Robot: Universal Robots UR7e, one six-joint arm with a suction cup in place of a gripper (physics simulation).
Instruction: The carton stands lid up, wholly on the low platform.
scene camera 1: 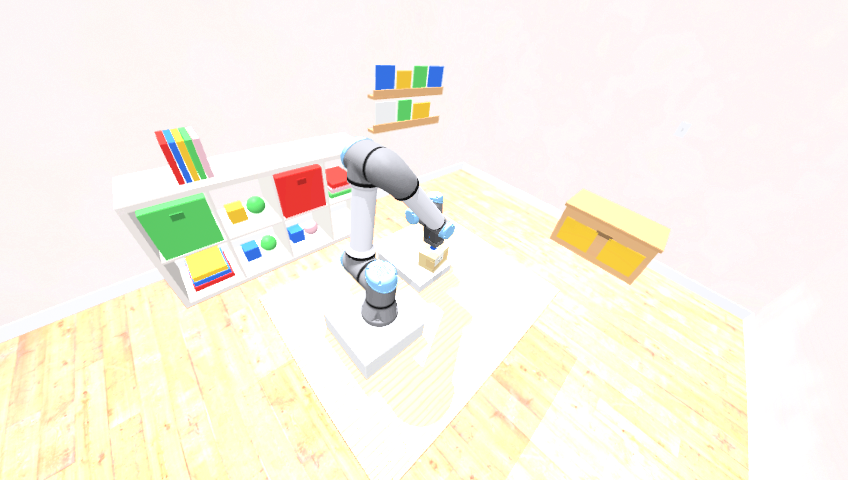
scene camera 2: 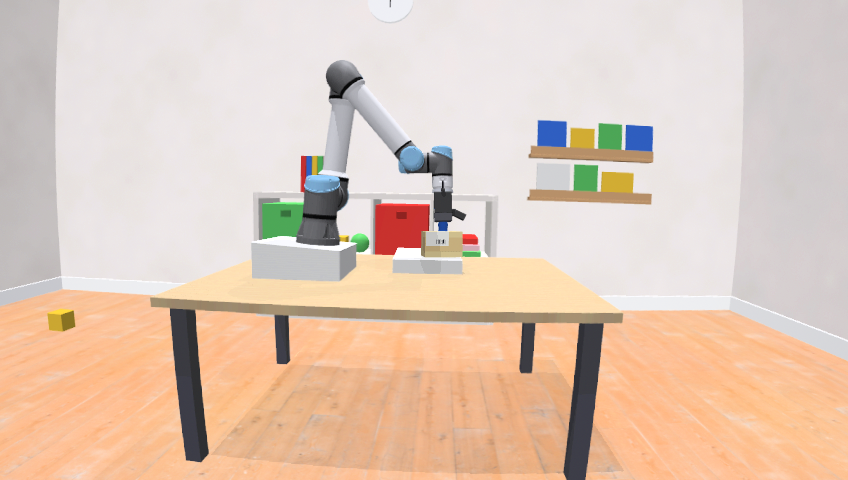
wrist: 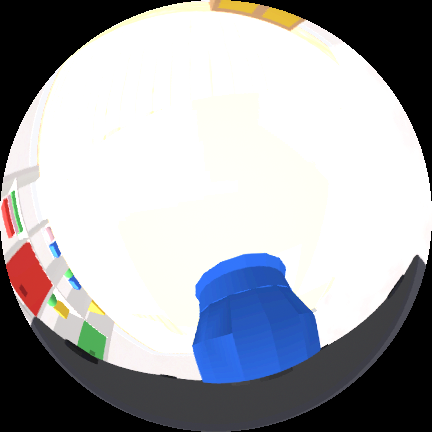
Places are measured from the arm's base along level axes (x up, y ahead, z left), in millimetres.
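Where they show: hand at its tool point: (scene camera 1: 433, 249) (scene camera 2: 443, 234) (wrist: 236, 265); arm's base at its link origin: (scene camera 1: 379, 311) (scene camera 2: 317, 243).
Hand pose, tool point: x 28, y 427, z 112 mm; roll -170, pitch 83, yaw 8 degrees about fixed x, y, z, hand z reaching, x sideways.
Note:
Each offset is from my tool point to the top centre of the thing. Level surfaces: height alone.
The brown carton @[dy -5, dx +16, dz -12 mm] (scene camera 1: 433, 259) (scene camera 2: 442, 245) stands upright with its lid up, and its white label faces scene camera 2. Its bottom meets the top of the low white platform @[dy -57, dx -80, dz +73 mm] (scene camera 1: 410, 270) (scene camera 2: 421, 266), at the platform's right end as seen in scene camera 2. My blue suction cup (scene camera 1: 433, 247) (scene camera 2: 443, 226) (wrist: 241, 268) points straight down and presses on the carton's lid, holding it. In the wrist view the carton and platform are washed out to pale shapes.
The arm's white base block (scene camera 1: 373, 343) (scene camera 2: 297, 260) stands left of the platform on the wooden table @[dx -127 mm] (scene camera 2: 517, 294). A white shelf unit (scene camera 1: 233, 165) (scene camera 2: 491, 207) with coloured boxes stands behind. A yellow cabinet (scene camera 1: 610, 232) stands to the right.

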